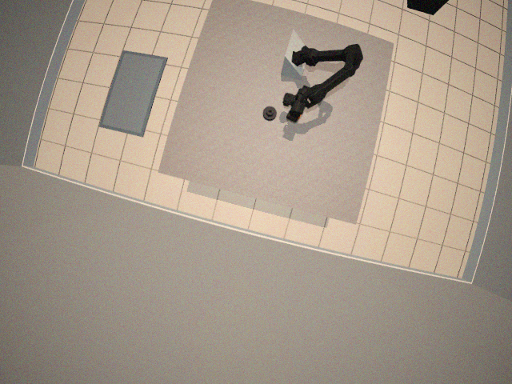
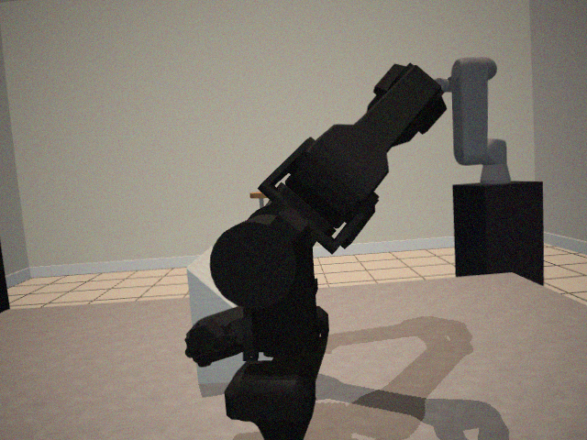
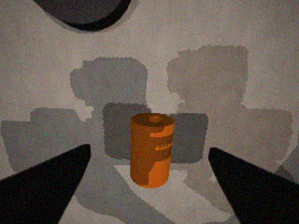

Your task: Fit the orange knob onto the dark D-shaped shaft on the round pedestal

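My gripper tip is now 2 cm to the right of the orange knob and 3 cm above it. The rest, counted from my gripper tip: dark round pedestal (2 cm ahead, 14 cm to the right, 2 cm below).
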